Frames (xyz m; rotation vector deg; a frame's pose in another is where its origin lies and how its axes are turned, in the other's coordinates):
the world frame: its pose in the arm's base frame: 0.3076 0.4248 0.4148 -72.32 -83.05 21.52
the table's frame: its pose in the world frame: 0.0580 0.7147 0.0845 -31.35 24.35 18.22
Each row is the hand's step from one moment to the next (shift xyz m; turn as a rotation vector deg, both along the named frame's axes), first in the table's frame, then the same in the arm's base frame.
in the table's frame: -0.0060 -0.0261 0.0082 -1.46 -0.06 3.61
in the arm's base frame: -0.0244 0.0080 0.0112 -2.20 1.92 -2.58
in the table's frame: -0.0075 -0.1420 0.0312 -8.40 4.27 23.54
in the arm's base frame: -0.1118 0.0481 0.0799 -10.42 12.28 -19.59
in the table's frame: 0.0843 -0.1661 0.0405 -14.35 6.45 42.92
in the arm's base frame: -0.0713 0.1154 0.1339 -19.27 23.23 -34.33
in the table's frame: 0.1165 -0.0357 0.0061 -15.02 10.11 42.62
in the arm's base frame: 0.0499 0.0820 0.0753 -17.12 21.86 -37.06
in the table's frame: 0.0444 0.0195 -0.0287 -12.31 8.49 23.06
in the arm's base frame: 0.0518 0.0006 0.0221 -9.94 8.70 -24.10
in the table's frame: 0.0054 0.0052 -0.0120 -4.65 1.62 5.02
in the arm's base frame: 0.0111 -0.0071 0.0053 -3.61 0.75 -5.99
